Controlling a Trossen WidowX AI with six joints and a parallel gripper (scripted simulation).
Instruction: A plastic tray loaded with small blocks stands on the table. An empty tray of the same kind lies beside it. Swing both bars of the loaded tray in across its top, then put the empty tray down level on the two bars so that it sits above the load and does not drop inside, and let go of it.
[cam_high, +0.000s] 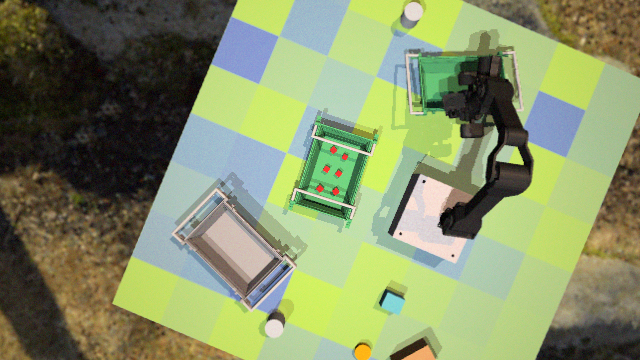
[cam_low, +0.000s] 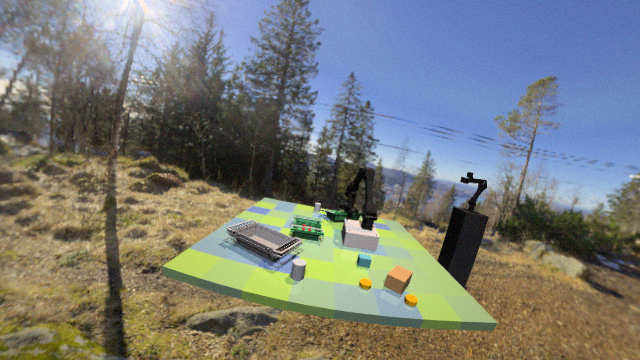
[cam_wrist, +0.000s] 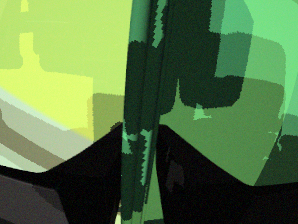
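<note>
Right now the green tray is 40 mm ahead of my gripper tip, 70 mm to the right of it and 20 mm above it. Also, from my gripper tip: brown cube 240 mm behind, 740 mm to the left, 10 mm below; then teal cube 100 mm behind, 610 mm to the left, 20 mm below.
</note>
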